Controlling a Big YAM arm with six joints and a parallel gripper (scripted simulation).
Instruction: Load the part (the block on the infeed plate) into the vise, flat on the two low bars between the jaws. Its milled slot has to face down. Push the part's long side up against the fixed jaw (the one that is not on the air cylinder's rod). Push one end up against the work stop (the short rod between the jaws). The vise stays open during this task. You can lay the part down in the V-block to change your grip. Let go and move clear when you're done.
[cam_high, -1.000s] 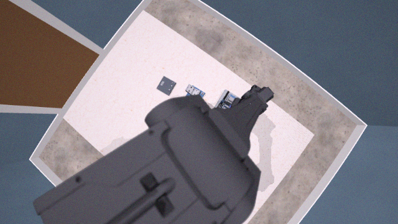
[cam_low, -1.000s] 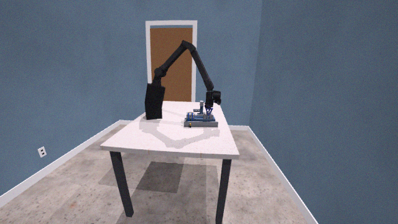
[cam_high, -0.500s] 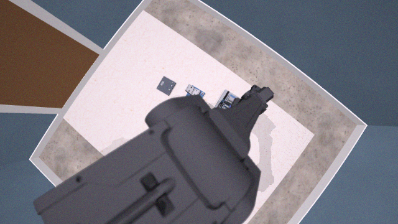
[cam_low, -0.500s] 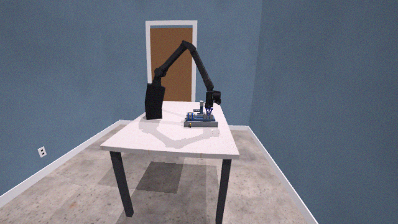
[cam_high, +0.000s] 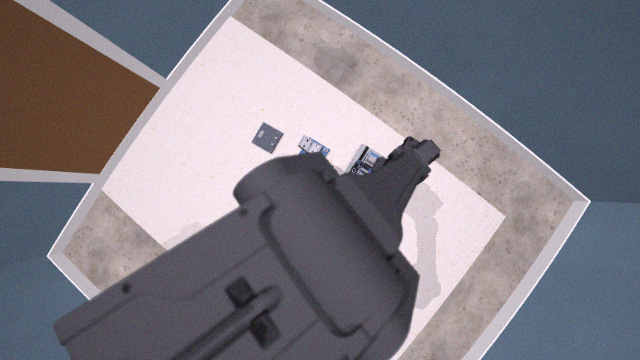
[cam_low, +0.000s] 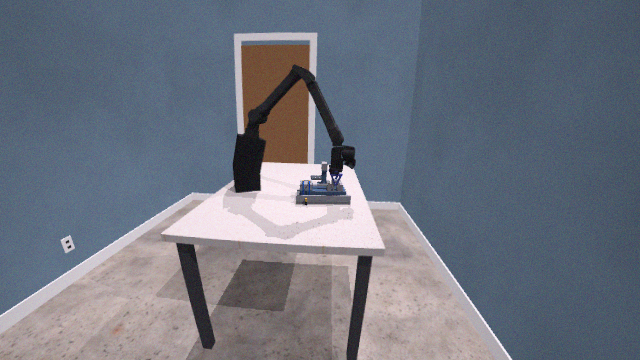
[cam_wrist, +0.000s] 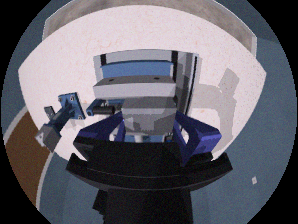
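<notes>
The part lies 10 mm below my hand. The rest, counted from my hand: dark square plate: 40 mm behind, 430 mm to the left, 100 mm below.
</notes>
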